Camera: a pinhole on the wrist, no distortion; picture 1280 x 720 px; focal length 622.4 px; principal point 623.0 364.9 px. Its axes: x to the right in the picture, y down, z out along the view. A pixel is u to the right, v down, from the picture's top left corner.
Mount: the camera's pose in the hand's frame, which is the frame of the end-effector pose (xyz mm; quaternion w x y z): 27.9 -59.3 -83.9 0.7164 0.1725 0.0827 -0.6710
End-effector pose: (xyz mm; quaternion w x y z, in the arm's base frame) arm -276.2 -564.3 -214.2 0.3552 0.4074 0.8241 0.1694
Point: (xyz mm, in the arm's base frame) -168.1 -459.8 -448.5
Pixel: outside the picture
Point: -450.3 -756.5 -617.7
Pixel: 1121.7 523.5
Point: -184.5 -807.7 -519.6
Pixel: 711.2 248.4
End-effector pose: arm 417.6 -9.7 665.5 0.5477 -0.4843 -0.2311 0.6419
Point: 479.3 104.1 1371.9
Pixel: 1076.4 196.4
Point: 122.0 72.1 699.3
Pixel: 51.7 517.8
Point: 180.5 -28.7 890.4
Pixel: 390.9 212.2
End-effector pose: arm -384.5 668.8 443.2 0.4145 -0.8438 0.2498 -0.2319
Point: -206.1 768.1 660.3
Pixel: 1157.3 687.8
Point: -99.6 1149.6 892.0
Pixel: 1230.0 355.8
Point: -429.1 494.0 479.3
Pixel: behind the camera
